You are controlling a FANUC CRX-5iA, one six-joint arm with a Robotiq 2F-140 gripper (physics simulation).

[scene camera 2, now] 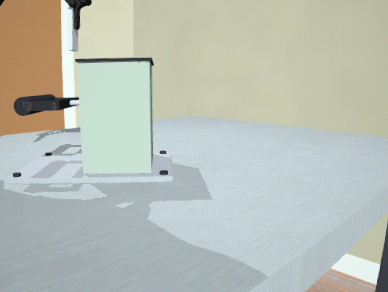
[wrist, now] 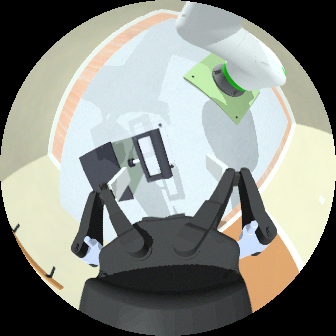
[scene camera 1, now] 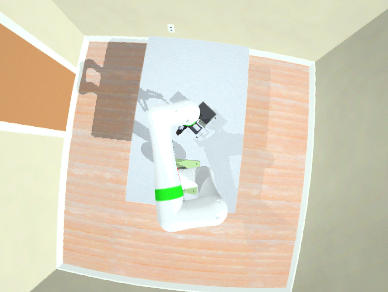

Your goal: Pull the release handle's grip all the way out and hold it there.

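Note:
The release handle's housing (scene camera 1: 206, 112) (scene camera 2: 116, 117) (wrist: 99, 162) is a pale green box with a black lid, upright on a light base plate (scene camera 2: 127, 178). Its black, frame-shaped grip (scene camera 2: 37, 105) (wrist: 162, 152) sticks out sideways on a short white rod (scene camera 2: 74, 102), with a small gap between grip and box. My gripper (wrist: 165, 167) is open and empty. In the wrist view its left pad overlaps the housing and its right pad is beyond the grip. In scene camera 2 one finger (scene camera 2: 76, 20) hangs higher than the lid; the other is mostly out of frame.
The grey table (scene camera 1: 197, 60) (scene camera 2: 300, 165) carries the housing and the arm's green mounting plate (scene camera 1: 189, 164) (wrist: 239, 112). The white arm (scene camera 1: 164, 150) (wrist: 210, 25) reaches over the table and hides part of it. Black bolts (scene camera 2: 163, 172) stand at the base plate's corners.

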